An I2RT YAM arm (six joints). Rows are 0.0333 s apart.
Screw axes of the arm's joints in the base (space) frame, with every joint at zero. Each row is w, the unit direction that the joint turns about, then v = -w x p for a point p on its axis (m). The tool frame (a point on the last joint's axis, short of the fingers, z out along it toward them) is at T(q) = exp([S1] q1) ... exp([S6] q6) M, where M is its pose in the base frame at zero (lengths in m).
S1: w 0 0 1 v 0 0 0
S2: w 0 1 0 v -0.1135 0 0.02
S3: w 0 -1 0 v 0.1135 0 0.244
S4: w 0 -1 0 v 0.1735 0 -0.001
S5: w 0 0 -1 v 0 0.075 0
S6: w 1 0 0 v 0 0.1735 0
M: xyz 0.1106 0 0.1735 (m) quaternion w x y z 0.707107 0 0.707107 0
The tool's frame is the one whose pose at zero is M.
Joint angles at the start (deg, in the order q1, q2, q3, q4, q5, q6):
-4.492, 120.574, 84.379, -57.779, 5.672, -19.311
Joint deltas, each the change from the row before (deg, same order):
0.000, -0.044, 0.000, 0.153, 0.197, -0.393
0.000, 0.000, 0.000, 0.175, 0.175, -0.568
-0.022, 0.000, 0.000, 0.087, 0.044, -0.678
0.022, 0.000, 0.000, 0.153, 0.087, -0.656
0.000, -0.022, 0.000, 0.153, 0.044, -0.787
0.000, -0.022, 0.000, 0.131, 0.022, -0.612
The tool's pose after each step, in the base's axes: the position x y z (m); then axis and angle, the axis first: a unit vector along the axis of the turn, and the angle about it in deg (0 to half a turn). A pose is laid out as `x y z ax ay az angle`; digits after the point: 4 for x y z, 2 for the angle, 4 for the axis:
0.3787 -0.0334 0.1356 0.1339 -0.9901 0.0432 175.08
0.3790 -0.0335 0.1356 0.1388 -0.9893 0.0448 175.19
0.3791 -0.0337 0.1356 0.1444 -0.9885 0.0451 175.23
0.3794 -0.0337 0.1356 0.1502 -0.9876 0.0459 175.34
0.3797 -0.0337 0.1357 0.1569 -0.9865 0.0463 175.46
0.3800 -0.0337 0.1359 0.1621 -0.9857 0.0466 175.57

